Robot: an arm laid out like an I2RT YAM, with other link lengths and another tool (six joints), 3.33 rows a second.
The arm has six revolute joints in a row. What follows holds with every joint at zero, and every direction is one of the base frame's.
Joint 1 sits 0.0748 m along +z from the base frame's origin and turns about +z.
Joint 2 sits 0.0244 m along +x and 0.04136 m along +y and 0.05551 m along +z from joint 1 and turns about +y.
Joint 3 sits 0.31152 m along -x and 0.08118 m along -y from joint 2 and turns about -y.
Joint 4 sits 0.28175 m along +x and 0.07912 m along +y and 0.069 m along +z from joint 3 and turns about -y.
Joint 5 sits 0.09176 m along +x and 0.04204 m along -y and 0.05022 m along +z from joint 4 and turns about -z.
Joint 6 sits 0.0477 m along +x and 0.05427 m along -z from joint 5 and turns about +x.
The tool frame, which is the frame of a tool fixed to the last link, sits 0.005 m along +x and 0.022 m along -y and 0.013 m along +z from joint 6; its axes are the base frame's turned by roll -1.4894, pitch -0.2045 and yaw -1.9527 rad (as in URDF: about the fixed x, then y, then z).
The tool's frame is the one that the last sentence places.
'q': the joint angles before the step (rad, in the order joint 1, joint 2, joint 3, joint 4, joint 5, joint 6). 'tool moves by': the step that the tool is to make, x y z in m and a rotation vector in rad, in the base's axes. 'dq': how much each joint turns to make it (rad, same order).
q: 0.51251, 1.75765, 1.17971, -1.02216, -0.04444, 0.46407
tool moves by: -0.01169, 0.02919, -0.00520, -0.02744, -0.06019, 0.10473
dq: 0.09652, -0.00038, -0.02403, 0.05988, 0.05531, -0.00763
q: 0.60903, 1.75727, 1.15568, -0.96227, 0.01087, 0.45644
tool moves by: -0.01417, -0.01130, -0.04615, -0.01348, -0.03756, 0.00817
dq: 0.00152, 0.00344, -0.17624, 0.20295, 0.03243, -0.00725
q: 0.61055, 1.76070, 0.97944, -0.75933, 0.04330, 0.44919
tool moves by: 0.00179, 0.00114, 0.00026, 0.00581, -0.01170, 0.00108
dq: 0.00001, 0.00040, 0.00115, 0.01222, 0.00191, -0.00114
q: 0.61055, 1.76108, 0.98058, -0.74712, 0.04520, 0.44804
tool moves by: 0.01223, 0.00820, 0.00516, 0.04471, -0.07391, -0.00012
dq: 0.00000, 0.00002, 0.01641, 0.06982, 0.00573, -0.00037
